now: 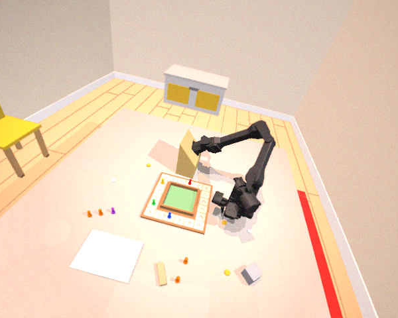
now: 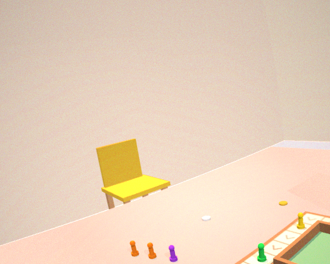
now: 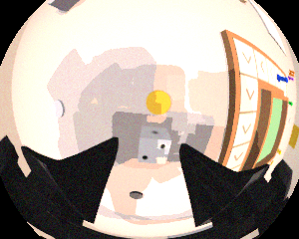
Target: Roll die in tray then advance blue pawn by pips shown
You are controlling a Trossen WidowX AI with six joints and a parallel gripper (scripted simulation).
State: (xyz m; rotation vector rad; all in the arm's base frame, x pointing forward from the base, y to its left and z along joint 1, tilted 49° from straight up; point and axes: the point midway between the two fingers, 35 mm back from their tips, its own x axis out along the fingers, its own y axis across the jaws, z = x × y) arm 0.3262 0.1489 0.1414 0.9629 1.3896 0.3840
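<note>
My gripper tip is 10 mm above the white die. From my gripper tip the other things lie so: red pawn (200 mm to the right, 160 mm behind, 10 mm above); small box (250 mm ahead, 80 mm to the left, 10 mm above); green sunken tray (230 mm to the right, 50 mm behind, 10 mm below).
</note>
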